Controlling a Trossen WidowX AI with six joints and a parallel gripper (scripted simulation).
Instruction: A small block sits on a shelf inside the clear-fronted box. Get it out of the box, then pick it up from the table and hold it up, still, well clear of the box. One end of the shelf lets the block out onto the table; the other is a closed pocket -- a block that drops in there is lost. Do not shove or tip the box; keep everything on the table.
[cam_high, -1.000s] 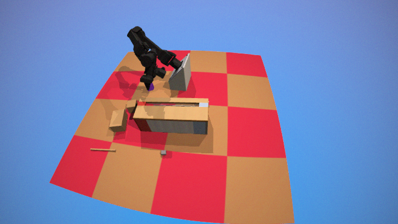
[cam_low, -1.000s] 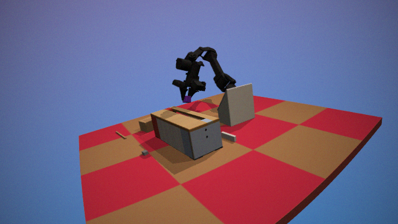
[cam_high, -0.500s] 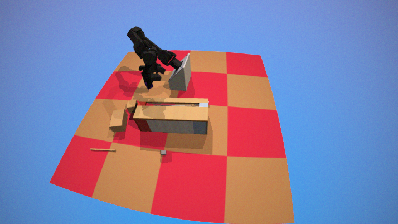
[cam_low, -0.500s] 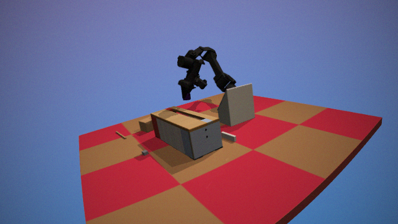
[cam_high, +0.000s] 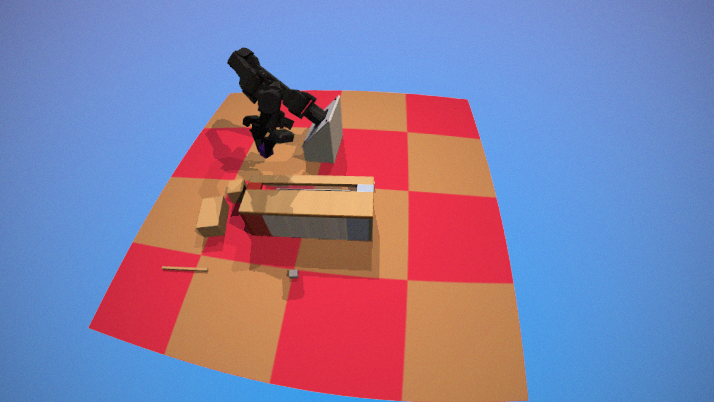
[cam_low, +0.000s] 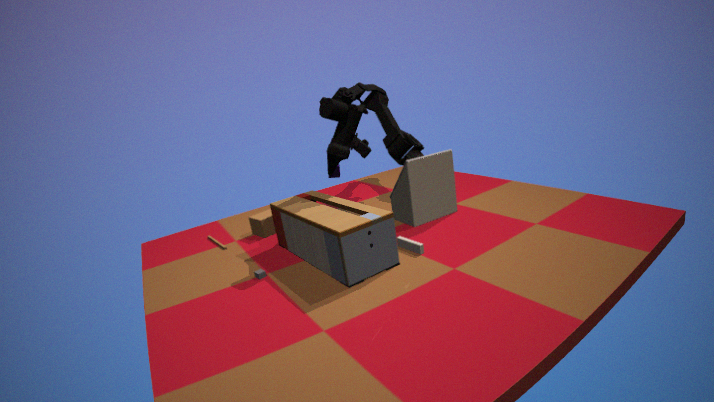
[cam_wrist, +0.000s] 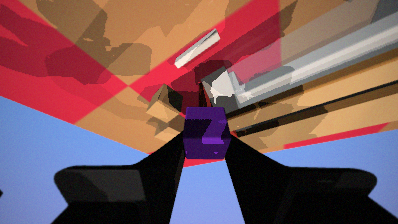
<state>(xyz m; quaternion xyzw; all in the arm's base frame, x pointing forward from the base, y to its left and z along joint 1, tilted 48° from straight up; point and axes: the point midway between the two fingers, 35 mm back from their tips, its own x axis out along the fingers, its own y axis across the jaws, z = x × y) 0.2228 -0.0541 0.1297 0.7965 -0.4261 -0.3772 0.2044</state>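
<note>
Now: the purple block 1 cm to the left of my gripper tip, 1 cm behind it and 1 cm above it. Also, from my gripper tip: thin stick (35 cm ahead, 23 cm to the right, 17 cm below); then box (16 cm to the left, 11 cm below, 7 cm ahead); then tan block (18 cm to the right, 15 cm ahead, 14 cm below).
</note>
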